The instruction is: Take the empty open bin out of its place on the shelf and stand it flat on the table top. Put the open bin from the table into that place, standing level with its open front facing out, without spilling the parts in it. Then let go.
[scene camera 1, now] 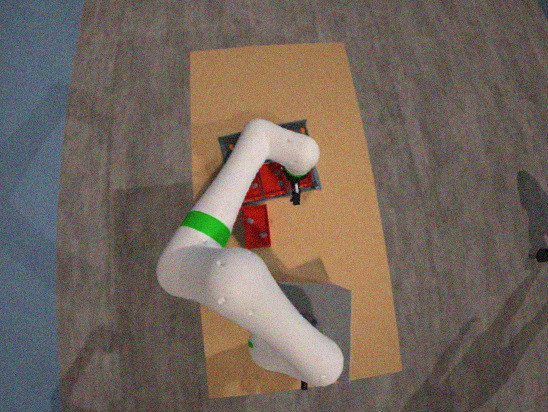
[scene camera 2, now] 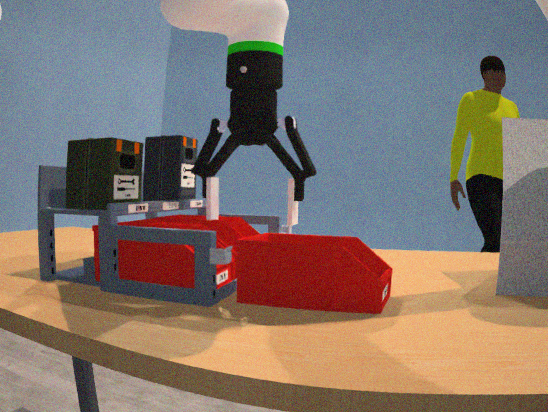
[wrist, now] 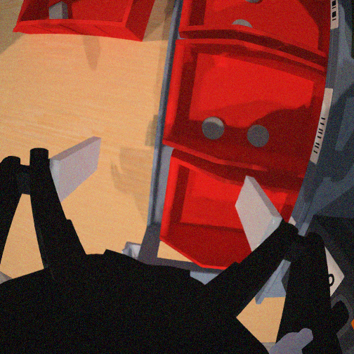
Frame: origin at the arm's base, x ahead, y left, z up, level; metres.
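Seen in the pictures: gripper, fingertip midpoint: (scene camera 2: 251,222).
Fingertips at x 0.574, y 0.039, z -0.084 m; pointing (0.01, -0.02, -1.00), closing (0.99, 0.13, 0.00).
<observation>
Offsets run from my fingertips to a thing's top centre. "spot": to the spot under its first point.
The empty open red bin {0.092 m ahead, 0.029 m right, 0.002 m up} (scene camera 1: 306,181) (wrist: 212,205) stands in the end place of the shelf's lower level; no parts show in it. The other open red bin {0.171 m back, 0.144 m left, 0.004 m down} (scene camera 1: 256,212) (scene camera 2: 310,275) (wrist: 97,11) stands flat on the table in front of the shelf, with grey parts inside. The shelf {spot: 0.052 m ahead, 0.276 m left, 0.025 m down} (scene camera 2: 108,250) (wrist: 158,185) is blue-grey. My gripper (scene camera 2: 252,221) (wrist: 169,172) is wide open and empty, pointing down. In the wrist view, one finger shows over the empty bin and the other over the table in front of the shelf. In scene camera 1, the wrist partly hides the empty bin.
A red bin {0.055 m ahead, 0.081 m left, 0.002 m up} (scene camera 1: 272,180) (wrist: 250,85) with two round grey parts stands beside the empty one, and another red bin (wrist: 270,17) beyond it. Two dark cases {0.124 m ahead, 0.214 m left, 0.118 m up} (scene camera 2: 97,175) {spot: 0.163 m ahead, 0.031 m left, 0.087 m up} (scene camera 2: 161,167) stand on the shelf's top. A grey block (scene camera 1: 337,315) (scene camera 2: 525,240) stands on the table.
</observation>
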